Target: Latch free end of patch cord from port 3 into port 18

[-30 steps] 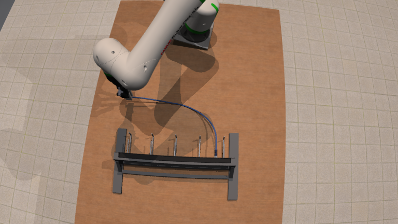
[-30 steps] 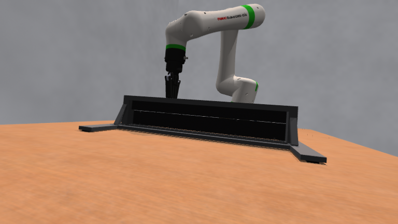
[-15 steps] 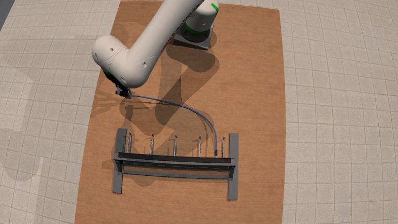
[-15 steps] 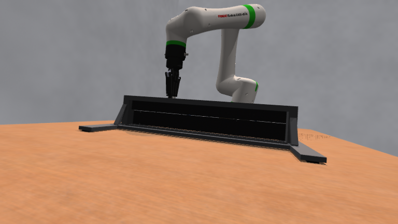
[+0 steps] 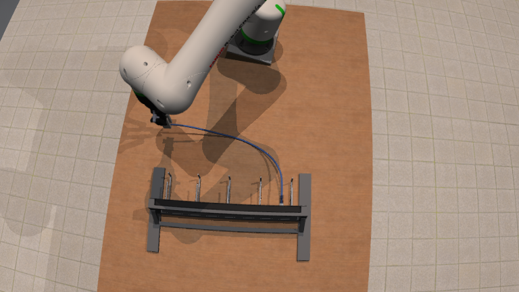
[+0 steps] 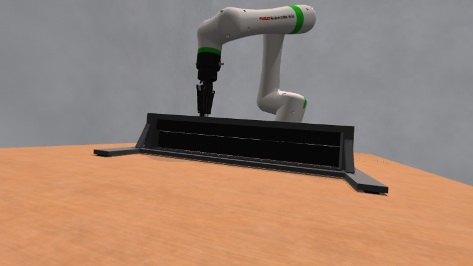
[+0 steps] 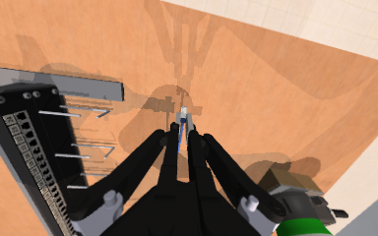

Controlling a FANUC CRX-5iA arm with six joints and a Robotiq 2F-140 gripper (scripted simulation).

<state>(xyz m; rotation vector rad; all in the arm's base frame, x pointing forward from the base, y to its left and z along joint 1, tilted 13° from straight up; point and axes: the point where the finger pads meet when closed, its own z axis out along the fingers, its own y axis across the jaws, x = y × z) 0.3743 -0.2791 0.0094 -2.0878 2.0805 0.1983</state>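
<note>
Right now the grey cord plug is 1 cm to the right of my hand and 3 cm below it.
</note>
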